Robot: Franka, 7 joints.
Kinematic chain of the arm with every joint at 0, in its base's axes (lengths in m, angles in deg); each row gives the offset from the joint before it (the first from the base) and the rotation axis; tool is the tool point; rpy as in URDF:
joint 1: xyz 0 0 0.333 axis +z
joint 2: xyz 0 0 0 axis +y
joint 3: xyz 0 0 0.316 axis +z
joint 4: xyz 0.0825 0 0 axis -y
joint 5: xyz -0.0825 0 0.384 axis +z
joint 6: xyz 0 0 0 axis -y
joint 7: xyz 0.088 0 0 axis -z
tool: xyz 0 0 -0.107 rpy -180 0 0
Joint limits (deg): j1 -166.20..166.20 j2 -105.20..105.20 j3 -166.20..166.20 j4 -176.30..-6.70 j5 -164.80..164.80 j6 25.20..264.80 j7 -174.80..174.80
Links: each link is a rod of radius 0.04 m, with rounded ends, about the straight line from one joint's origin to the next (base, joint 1, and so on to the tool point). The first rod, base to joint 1, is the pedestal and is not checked.
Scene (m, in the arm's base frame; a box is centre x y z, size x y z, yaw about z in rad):
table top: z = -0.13
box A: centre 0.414 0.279 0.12 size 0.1 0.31 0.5 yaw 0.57
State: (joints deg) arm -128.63 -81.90 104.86 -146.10 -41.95 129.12 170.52
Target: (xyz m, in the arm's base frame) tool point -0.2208 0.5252 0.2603
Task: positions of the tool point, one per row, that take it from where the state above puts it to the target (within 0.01 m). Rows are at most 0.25 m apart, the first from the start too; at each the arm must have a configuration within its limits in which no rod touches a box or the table.
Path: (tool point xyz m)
1: 0.3252 -0.2098 0.1526
2: 0.3390 -0.0787 0.0941
3: 0.3109 0.0646 0.0624
4: 0.2710 0.2440 0.0557
5: 0.1560 0.4040 0.0865
6: -0.0188 0.5067 0.1559
7: -0.2208 0.5252 0.2603

